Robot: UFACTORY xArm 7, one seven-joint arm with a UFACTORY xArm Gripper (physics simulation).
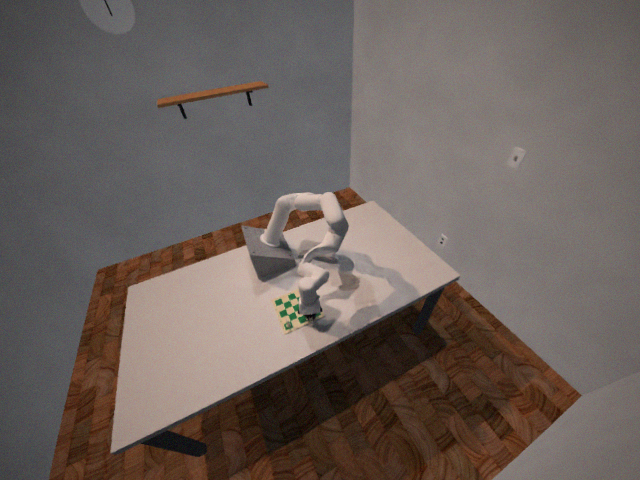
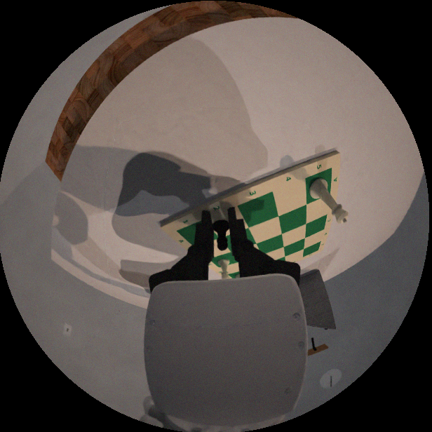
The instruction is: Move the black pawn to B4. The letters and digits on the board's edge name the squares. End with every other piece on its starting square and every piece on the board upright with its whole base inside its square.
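Where they show: gripper, fingertip midpoint: [image 1: 310,317]; arm's base at its link origin: [image 1: 270,240].
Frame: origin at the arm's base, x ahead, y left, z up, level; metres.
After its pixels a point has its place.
The black pawn [image 2: 222,235] stands upright on cream square A2, near the board's lettered long edge. My gripper [image 2: 219,218] [image 1: 311,318] @(x 0.525, y -0.003, z -0.121 m) is low over the board, shut on the black pawn, with one black finger on each side. The chessboard [image 2: 336,171] [image 1: 283,330] @(x 0.514, y -0.151, z -0.121 m) has green and cream squares. Square B4 [image 2: 292,222] is green and bare. A tall white piece with a crown-like top [image 2: 327,200] stands on green square A5. A smaller white piece [image 2: 224,268] stands farther in, behind the pawn, partly hidden by my gripper.
The board lies on a long white table [image 1: 206,330] @(x 0.309, y -0.494, z -0.127 m), in front of the grey arm base [image 1: 271,258] @(x 0.147, y -0.046, z 0.004 m) [image 2: 318,302]. The arm's shadow falls across the table beside the board. The table's edge and the wood floor [image 2: 100,75] show past the board.
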